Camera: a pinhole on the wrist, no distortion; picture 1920 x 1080 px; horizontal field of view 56.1 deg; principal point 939.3 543.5 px. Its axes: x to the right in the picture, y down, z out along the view. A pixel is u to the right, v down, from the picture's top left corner.
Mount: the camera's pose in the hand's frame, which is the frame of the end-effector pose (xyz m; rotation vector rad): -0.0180 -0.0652 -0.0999 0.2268 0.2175 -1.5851
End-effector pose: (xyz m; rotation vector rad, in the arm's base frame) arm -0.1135 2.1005 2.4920 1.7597 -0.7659 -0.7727
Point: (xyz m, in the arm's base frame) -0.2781 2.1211 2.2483
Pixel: 1313.5 225.1
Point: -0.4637 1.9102 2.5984
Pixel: outside the picture
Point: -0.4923 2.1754 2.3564
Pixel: outside the picture
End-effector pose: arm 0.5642 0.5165 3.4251 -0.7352 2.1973 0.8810
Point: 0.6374 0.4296 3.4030
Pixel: 1468.8 786.1
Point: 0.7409 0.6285 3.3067
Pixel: 619.4 350.5
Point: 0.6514 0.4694 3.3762
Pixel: 1025.6 710.8
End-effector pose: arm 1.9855 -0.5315 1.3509 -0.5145 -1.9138 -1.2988
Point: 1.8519 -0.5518 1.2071
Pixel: 1647.0 521.1
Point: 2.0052 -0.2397 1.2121
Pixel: outside the picture
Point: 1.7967 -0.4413 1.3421
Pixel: outside the picture
